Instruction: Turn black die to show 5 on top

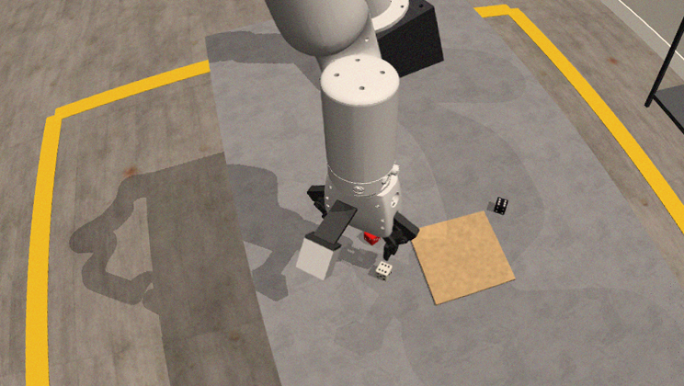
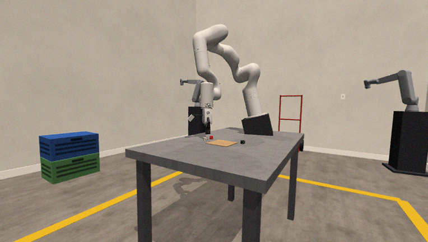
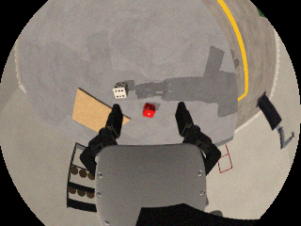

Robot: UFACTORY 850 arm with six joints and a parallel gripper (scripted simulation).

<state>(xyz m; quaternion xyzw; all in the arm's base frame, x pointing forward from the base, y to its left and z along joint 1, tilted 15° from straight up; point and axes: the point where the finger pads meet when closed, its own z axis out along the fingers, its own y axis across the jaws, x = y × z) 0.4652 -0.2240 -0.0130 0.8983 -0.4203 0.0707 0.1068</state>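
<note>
Now: the red die 4 cm below my hand, 3 cm to the left of it and 2 cm behind it. The rest, counted from my hand: white die (5 cm ahead, 4 cm below, 2 cm to the left); mat (14 cm to the left, 7 cm ahead, 5 cm below); black die (25 cm to the left, 4 cm below, 2 cm ahead).
</note>
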